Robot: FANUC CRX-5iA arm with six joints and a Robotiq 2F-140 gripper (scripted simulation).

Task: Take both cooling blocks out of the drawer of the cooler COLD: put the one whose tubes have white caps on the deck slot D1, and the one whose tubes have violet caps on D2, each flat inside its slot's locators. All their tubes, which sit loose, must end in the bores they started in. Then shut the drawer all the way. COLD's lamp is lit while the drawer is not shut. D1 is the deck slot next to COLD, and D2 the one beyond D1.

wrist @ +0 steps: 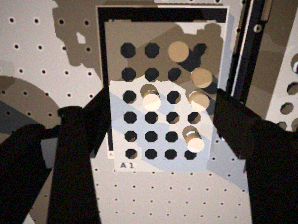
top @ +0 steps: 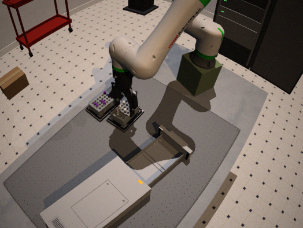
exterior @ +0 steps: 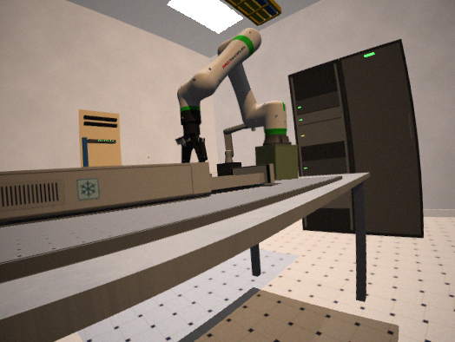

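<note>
My gripper is now 60 mm above the deck slot D1. From my hand the other things lie so: drawer (270 mm to the left, 130 mm ahead, 30 mm below); then cooling block (140 mm to the right, 40 mm below, 20 mm ahead); then deck slot D2 (140 mm to the right, 60 mm below, 20 mm ahead).
</note>
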